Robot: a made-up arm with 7 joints.
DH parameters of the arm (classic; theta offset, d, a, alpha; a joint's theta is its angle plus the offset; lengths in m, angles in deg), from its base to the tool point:
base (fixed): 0 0.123 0 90
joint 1: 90 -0.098 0.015 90
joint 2: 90 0.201 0.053 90
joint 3: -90 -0.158 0.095 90
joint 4: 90 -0.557 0.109 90
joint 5: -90 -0.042 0.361 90
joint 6: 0 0.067 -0.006 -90
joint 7: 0 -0.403 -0.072 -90
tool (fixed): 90 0.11 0 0
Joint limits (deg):
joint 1: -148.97..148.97
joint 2: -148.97..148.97
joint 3: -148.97..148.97
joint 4: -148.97..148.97
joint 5: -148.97..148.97
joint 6: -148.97..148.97
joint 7: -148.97..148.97
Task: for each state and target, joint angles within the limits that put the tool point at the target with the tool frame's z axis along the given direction. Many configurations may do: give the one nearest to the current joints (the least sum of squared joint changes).
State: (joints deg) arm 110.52 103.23 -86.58 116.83 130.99 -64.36 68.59
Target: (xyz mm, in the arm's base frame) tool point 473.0 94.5 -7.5 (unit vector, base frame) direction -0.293 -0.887 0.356
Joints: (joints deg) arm 123.41 83.48 -74.52 107.33 131.71 -103.21 67.33
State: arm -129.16 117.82 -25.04 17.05 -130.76 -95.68 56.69
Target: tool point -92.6 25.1 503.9 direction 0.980 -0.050 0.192
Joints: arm -128.74 94.10 -32.15 24.71 -141.80 -112.04 76.39
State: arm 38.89 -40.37 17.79 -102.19 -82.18 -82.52 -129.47
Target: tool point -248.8 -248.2 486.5 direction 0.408 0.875 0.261
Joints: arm 62.31 -40.21 14.47 -76.95 -58.54 -81.66 -148.97
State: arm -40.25 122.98 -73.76 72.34 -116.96 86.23 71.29
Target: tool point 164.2 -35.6 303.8 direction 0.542 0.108 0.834
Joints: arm -44.85 143.76 -31.94 85.84 -145.29 123.12 76.73
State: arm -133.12 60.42 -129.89 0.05 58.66 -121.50 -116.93
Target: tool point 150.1 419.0 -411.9 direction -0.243 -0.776 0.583
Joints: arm -145.67 61.84 -148.97 -11.92 14.06 -134.16 -64.55
